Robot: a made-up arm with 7 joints. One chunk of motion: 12 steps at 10 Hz.
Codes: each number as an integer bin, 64 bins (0 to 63) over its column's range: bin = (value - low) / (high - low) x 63, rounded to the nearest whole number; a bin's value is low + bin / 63 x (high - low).
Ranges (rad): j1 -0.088..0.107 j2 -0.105..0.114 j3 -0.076..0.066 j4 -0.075..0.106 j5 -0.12..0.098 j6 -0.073..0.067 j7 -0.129..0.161
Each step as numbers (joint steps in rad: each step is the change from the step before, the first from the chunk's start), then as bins.
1 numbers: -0.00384 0.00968 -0.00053 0.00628 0.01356 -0.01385 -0.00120
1 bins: 27 33 33 28 39 27 28
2 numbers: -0.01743 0.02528 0.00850 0.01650 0.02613 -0.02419 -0.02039
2 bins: 23 37 37 32 42 22 24
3 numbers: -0.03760 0.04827 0.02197 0.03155 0.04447 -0.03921 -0.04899
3 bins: 16 44 43 37 48 15 17
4 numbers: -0.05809 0.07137 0.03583 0.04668 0.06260 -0.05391 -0.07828
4 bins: 10 51 50 42 53 9 11
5 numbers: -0.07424 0.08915 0.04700 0.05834 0.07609 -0.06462 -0.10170
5 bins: 4 56 55 46 57 4 6
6 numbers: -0.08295 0.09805 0.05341 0.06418 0.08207 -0.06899 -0.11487
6 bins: 2 58 57 48 58 2 3
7 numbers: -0.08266 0.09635 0.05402 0.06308 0.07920 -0.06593 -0.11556
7 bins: 2 58 58 48 58 3 3
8 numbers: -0.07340 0.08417 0.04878 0.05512 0.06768 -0.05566 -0.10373
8 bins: 5 54 55 45 54 8 5
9 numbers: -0.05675 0.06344 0.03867 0.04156 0.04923 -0.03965 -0.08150
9 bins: 10 48 51 41 49 15 10
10 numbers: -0.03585 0.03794 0.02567 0.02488 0.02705 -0.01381 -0.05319
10 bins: 17 41 45 35 42 27 16
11 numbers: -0.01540 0.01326 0.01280 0.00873 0.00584 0.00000 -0.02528
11 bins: 23 34 39 29 36 33 23
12 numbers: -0.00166 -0.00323 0.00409 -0.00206 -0.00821 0.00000 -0.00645
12 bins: 28 29 36 25 32 33 27
